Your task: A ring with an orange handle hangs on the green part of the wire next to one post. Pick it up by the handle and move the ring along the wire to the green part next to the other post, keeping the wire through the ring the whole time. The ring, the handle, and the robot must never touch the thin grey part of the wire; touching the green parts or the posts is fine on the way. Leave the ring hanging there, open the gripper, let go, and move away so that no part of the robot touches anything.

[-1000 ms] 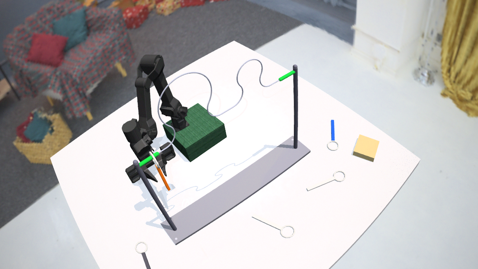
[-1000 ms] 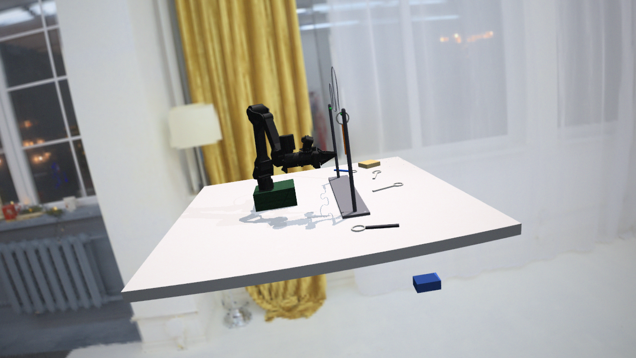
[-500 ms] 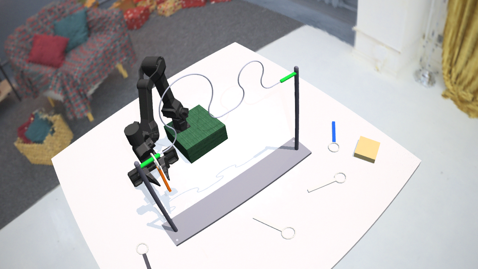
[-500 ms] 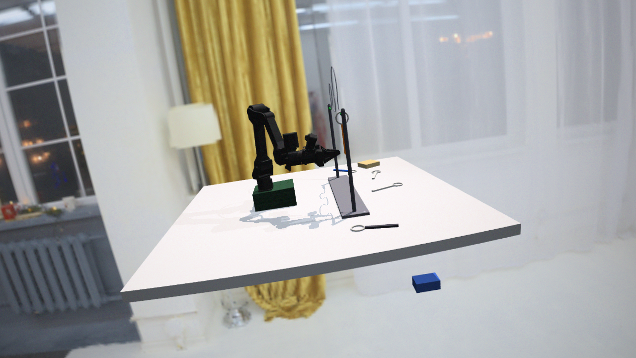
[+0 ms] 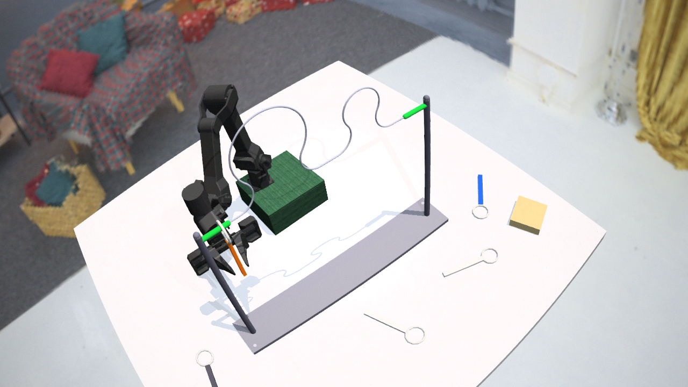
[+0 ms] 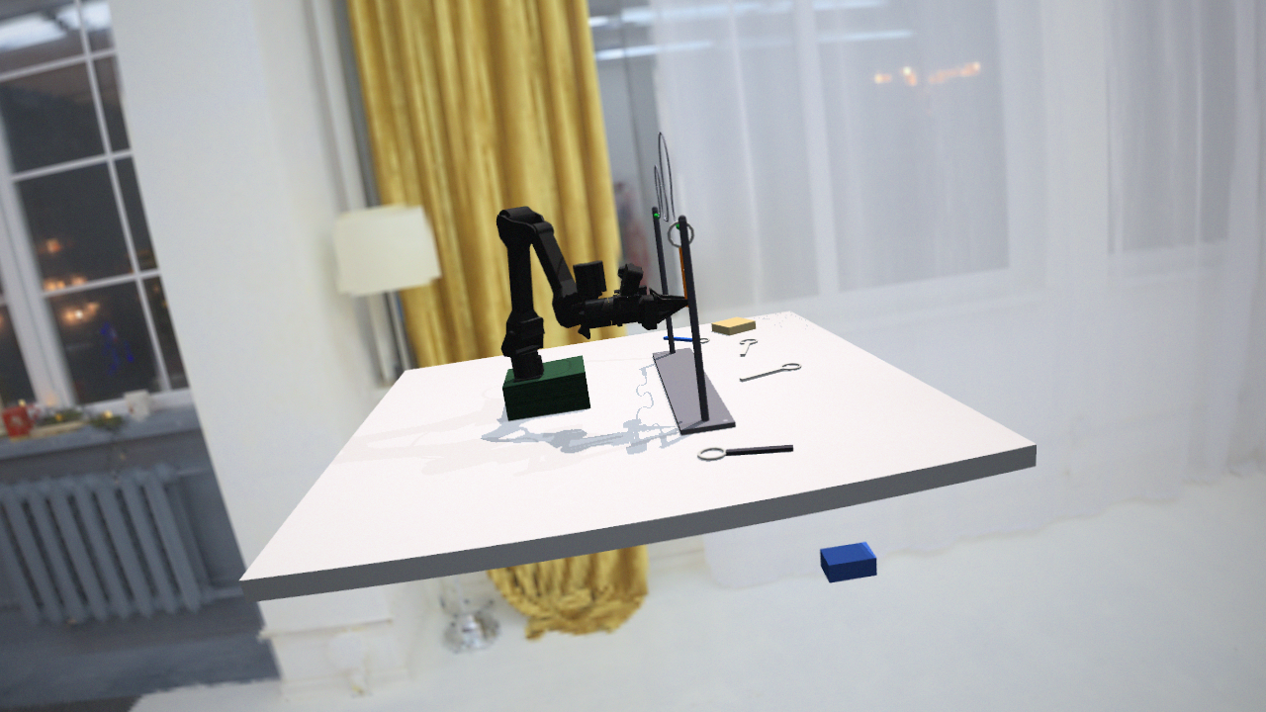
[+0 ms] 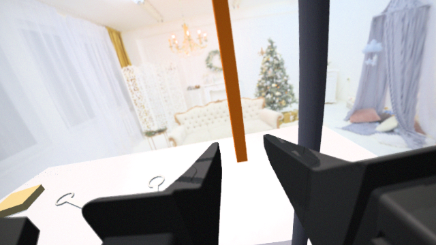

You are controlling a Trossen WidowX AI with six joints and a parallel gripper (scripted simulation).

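Right now my gripper tip is 90 mm below the ring with orange handle. The rest, counted from my gripper tip: tan block: 190 mm ahead, 760 mm to the left, 240 mm below; then ring with blue handle: 40 mm ahead, 690 mm to the left, 250 mm below.
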